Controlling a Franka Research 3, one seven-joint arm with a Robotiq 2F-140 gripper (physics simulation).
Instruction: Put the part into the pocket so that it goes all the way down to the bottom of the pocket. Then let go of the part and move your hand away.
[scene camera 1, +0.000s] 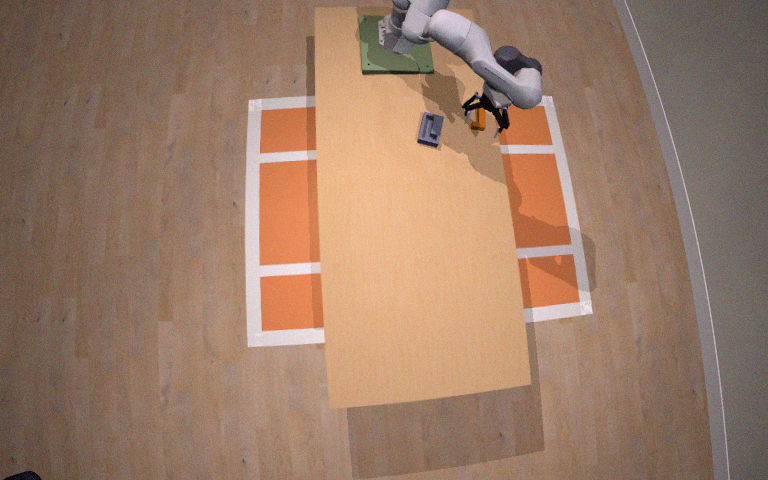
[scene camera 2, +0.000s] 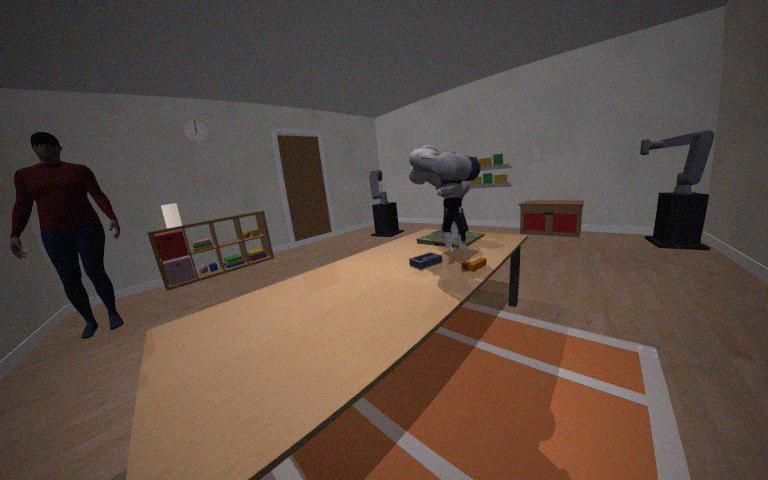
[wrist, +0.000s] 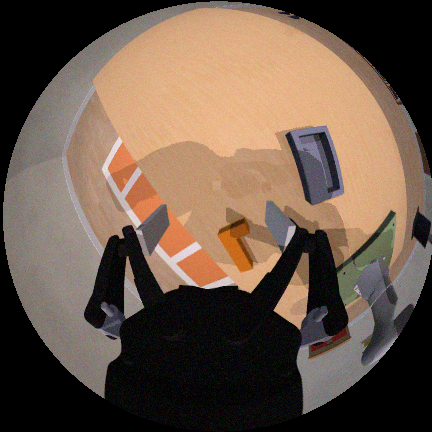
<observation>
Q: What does the orange L-shaped block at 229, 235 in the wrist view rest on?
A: The table.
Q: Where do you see my gripper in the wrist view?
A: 215, 212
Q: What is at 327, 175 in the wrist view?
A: A grey-blue block with pocket.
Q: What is my gripper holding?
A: Nothing.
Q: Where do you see my gripper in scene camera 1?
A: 481, 128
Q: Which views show my gripper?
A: Scene camera 1, scene camera 2 and the wrist view: all of them.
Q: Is my gripper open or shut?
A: Open.
</observation>
